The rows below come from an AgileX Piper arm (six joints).
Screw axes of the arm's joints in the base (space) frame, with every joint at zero. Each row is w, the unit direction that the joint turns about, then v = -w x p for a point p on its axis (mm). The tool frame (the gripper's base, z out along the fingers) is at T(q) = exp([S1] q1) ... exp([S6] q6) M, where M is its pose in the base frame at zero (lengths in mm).
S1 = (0, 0, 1, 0, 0, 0)
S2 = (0, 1, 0, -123, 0, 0)
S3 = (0, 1, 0, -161.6, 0, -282.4)
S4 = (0.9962, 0, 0.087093, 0, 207.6, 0)
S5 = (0, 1, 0, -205.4, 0, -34.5)
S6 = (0.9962, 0, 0.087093, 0, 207.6, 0)
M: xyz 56.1 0 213.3 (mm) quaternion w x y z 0.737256 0 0.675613 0
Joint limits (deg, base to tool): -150..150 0..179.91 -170..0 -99.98..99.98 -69.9..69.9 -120..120
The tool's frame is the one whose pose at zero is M.
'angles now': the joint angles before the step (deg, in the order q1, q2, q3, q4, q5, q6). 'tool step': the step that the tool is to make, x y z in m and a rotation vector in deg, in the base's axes. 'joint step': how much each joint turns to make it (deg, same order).
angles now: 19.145, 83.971, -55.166, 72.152, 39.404, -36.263
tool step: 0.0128, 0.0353, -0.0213, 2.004, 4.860, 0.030
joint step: 5.506, 7.033, -2.719, 5.257, -3.337, 0.559
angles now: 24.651, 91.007, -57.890, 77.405, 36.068, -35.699
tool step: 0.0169, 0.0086, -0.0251, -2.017, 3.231, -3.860
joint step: 1.009, 5.327, -1.435, 0.809, -4.362, 1.492
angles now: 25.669, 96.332, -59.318, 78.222, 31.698, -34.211
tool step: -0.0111, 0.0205, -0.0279, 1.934, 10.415, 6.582
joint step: 2.164, 4.885, 0.008, 0.013, 7.843, 3.404
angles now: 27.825, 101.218, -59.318, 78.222, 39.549, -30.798
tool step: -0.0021, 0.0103, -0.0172, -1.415, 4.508, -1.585
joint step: 1.947, 2.615, 0.014, -0.098, -1.740, 3.861
